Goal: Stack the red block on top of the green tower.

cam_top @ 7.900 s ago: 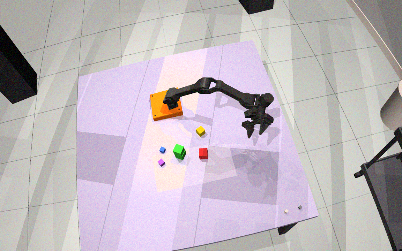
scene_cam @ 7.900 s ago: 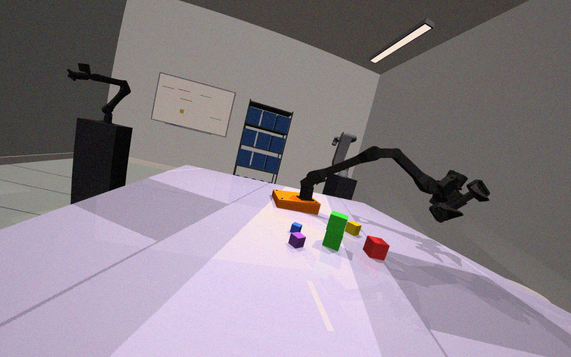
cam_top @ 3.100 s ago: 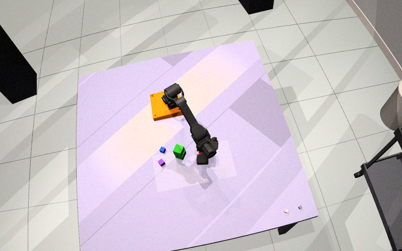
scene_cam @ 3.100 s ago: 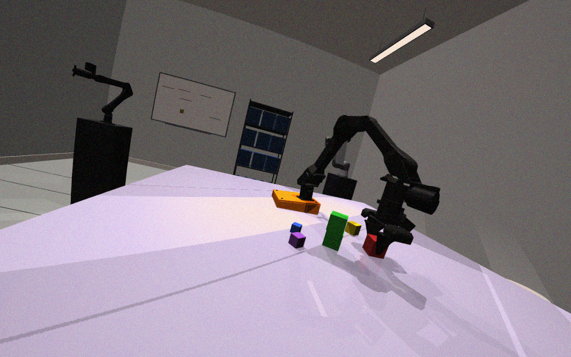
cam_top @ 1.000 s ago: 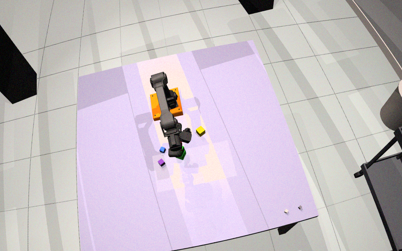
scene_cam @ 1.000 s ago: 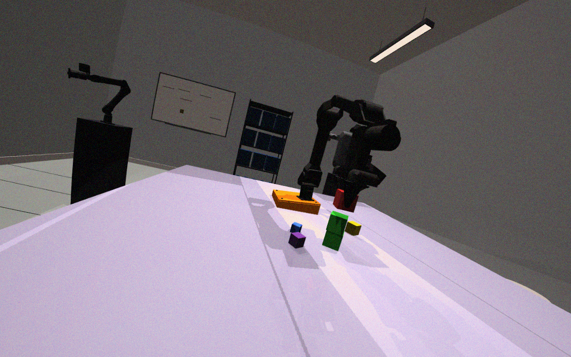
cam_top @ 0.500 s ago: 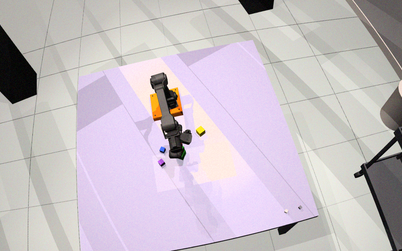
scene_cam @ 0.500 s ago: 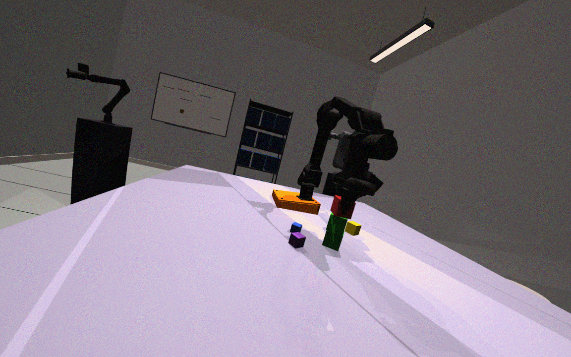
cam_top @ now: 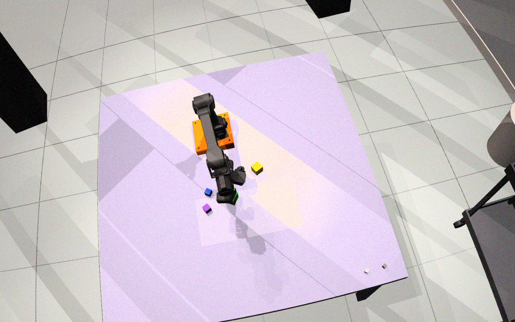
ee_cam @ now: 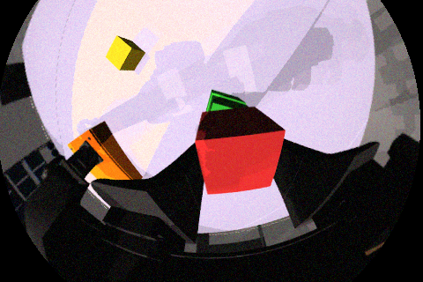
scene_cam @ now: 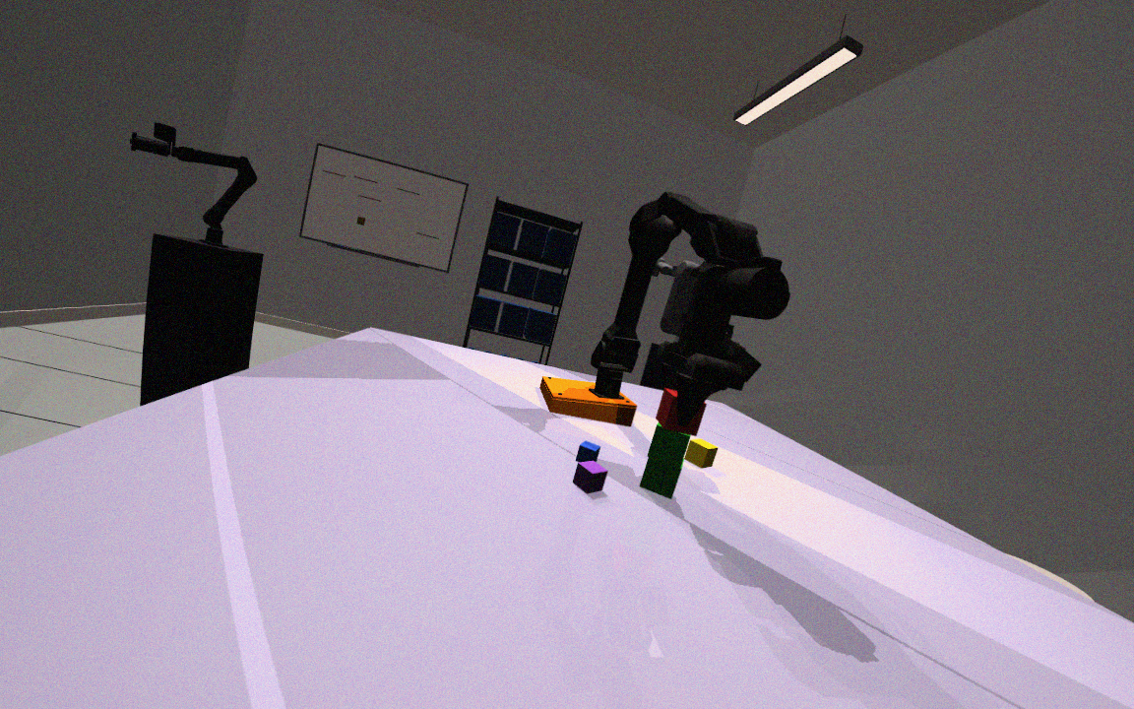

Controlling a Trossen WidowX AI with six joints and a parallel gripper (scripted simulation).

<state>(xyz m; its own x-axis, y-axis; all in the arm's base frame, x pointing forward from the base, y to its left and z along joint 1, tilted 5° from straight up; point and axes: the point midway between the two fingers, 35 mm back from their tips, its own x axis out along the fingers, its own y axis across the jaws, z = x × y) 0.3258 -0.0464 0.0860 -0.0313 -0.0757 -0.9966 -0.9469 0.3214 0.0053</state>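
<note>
Now: gripper tip 10 mm below the red block. Also, from my gripper tip: purple cube (110 mm to the right, 90 mm below, 10 mm ahead); yellow cube (160 mm to the left, 100 mm behind, 80 mm below); blue cube (90 mm to the right, 90 mm below, 60 mm behind).
</note>
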